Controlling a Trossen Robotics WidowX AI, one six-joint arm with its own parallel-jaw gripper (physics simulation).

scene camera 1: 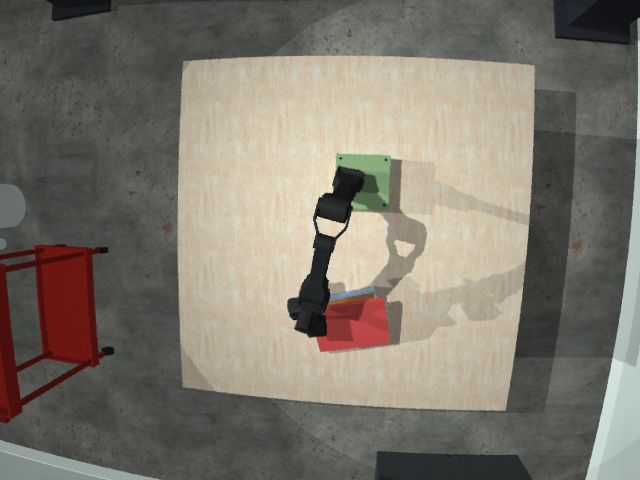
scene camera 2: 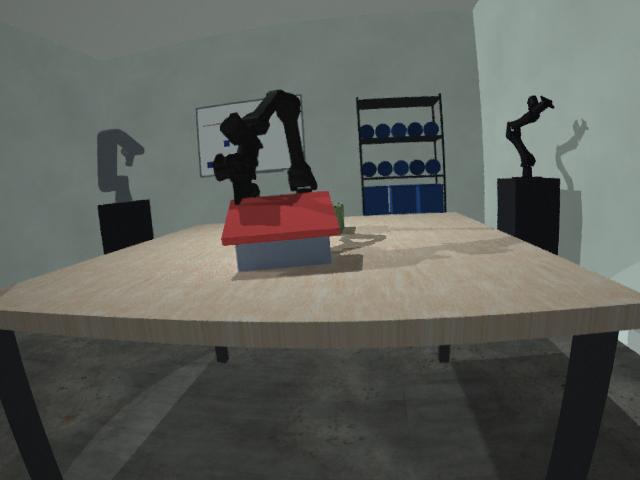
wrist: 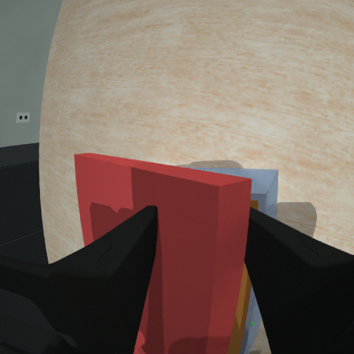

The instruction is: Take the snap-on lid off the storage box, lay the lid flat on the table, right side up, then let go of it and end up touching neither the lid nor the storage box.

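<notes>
The red lid [scene camera 1: 356,325] [scene camera 2: 284,222] [wrist: 185,227] sits tilted on the blue-grey storage box [scene camera 1: 351,295] [scene camera 2: 283,254] [wrist: 270,186]. Its edge toward the arm's base is raised, and the edge nearest scene camera 2 is lower. An orange strip [scene camera 1: 362,298] [wrist: 240,310] shows between the lid and the box rim. My gripper [scene camera 2: 244,197] [wrist: 198,215] is shut on the lid at its raised edge, one finger over the red top and the other on the rim side. The fingertips' lower parts and the exact contact are partly hidden.
A green block [scene camera 1: 379,170] [scene camera 2: 339,217] stands at the arm's base on the wooden table [scene camera 1: 232,155] [scene camera 2: 439,289]. The arm spans from there to the box. A red frame [scene camera 1: 67,304] stands on the floor beside the table.
</notes>
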